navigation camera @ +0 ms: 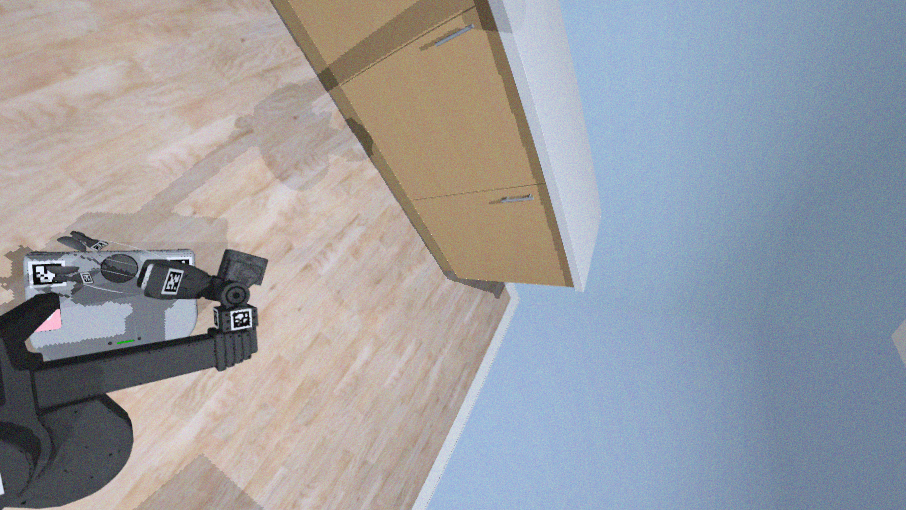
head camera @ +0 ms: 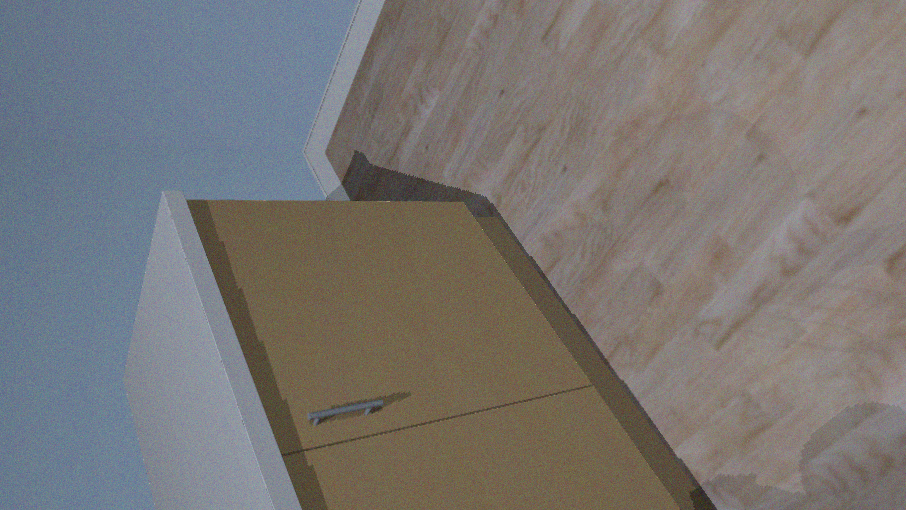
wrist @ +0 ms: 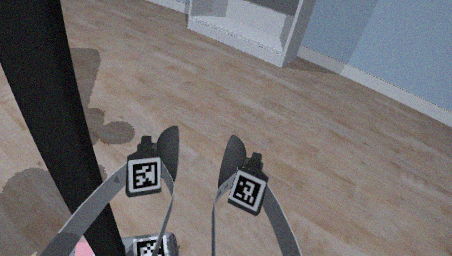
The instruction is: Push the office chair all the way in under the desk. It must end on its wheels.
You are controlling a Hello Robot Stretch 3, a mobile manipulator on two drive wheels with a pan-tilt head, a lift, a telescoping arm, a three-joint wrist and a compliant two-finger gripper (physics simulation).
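Seen in the pictures: gripper, between the fingertips: [navigation camera: 54,253] [wrist: 202,149]; robot's base, origin of its link: [navigation camera: 120,266].
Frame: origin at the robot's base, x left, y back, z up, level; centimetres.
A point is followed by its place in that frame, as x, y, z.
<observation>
The office chair and the desk do not show in the head, navigation or wrist view. My gripper [wrist: 202,149] @(8.2, -5.0, 47.6) is open, its two dark fingertips apart with floor showing between them. In the navigation view the gripper [navigation camera: 77,256] is folded back over my own base, at the lower left. No object shows between the fingers.
A cabinet with tan doors, bar handles and a white top [head camera: 393,304] @(-125.5, -8.2, 52.5) [navigation camera: 443,139] @(-89.1, -47.0, 51.8) stands against the blue wall [head camera: 158,95] @(-239.2, 59.2, 65.8) [navigation camera: 729,190] @(-185.3, -32.2, 152.4). A white shelf unit [wrist: 235,41] @(145.9, -59.5, 4.6) stands on the wood floor at the top of the wrist view. My mast [wrist: 47,110] @(11.6, 6.4, 49.2) is at the left.
</observation>
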